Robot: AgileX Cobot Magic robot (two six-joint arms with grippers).
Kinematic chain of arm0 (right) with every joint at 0, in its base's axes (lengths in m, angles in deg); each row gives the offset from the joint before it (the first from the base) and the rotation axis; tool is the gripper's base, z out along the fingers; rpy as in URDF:
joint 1: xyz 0 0 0.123 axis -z
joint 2: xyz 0 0 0 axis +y
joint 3: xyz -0.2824 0 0.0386 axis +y
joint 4: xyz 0.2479 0 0.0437 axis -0.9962 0 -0.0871
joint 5: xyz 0 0 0 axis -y
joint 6: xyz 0.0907 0 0.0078 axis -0.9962 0 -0.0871
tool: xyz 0 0 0 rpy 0 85 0
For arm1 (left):
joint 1: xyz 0 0 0.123 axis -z
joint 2: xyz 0 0 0 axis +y
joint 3: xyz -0.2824 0 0.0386 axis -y
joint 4: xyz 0.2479 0 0.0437 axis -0.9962 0 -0.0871
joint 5: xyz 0 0 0 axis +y
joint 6: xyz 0.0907 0 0.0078 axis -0.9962 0 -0.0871
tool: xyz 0 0 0 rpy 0 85 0
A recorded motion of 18 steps. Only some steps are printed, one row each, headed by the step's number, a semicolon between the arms.
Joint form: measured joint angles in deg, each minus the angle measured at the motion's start. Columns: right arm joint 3, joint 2, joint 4, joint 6, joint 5, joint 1; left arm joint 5, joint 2, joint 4, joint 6, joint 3, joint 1.
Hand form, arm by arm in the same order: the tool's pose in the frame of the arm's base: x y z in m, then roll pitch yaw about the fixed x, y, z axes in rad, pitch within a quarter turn. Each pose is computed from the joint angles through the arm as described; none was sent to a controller.
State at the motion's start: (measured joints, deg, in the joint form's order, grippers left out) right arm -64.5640 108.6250 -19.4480 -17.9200 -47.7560 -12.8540; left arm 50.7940 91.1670 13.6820 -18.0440 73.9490 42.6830
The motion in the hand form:
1: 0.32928 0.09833 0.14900 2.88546 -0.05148 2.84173; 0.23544 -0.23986 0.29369 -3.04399 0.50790 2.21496
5: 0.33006 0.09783 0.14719 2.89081 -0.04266 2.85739; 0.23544 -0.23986 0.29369 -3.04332 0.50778 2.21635
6: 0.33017 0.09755 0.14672 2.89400 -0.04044 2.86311; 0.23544 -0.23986 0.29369 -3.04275 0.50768 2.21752
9: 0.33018 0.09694 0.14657 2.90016 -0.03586 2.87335; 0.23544 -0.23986 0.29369 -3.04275 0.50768 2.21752
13: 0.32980 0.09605 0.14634 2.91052 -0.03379 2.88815; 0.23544 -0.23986 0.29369 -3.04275 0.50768 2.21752
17: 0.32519 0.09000 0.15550 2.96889 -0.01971 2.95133; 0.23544 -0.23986 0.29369 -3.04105 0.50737 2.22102
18: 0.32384 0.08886 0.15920 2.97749 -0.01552 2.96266; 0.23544 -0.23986 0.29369 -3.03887 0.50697 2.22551
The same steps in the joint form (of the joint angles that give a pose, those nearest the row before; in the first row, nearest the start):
1: 0.00 0.06 0.13 0.14 0.19 -0.06; 0.00 0.00 0.00 0.06 0.00 0.00
5: 0.00 0.34 0.60 0.88 0.60 -0.06; 0.00 0.00 0.00 0.13 0.00 0.00
6: 0.00 0.41 0.86 1.07 0.65 -0.06; 0.00 0.00 0.00 0.18 0.00 0.00
9: 0.00 0.41 1.39 1.34 0.65 -0.06; 0.00 0.00 0.00 0.18 0.00 0.00
13: 0.00 0.41 2.18 1.66 0.39 -0.06; 0.00 0.00 0.00 0.18 0.00 0.00
17: 0.00 -1.35 7.00 1.84 -2.21 -0.06; 0.00 0.00 0.00 0.36 0.00 0.00
18: 0.00 -2.01 7.79 1.91 -2.87 -0.06; 0.00 0.00 0.00 0.59 0.00 0.00

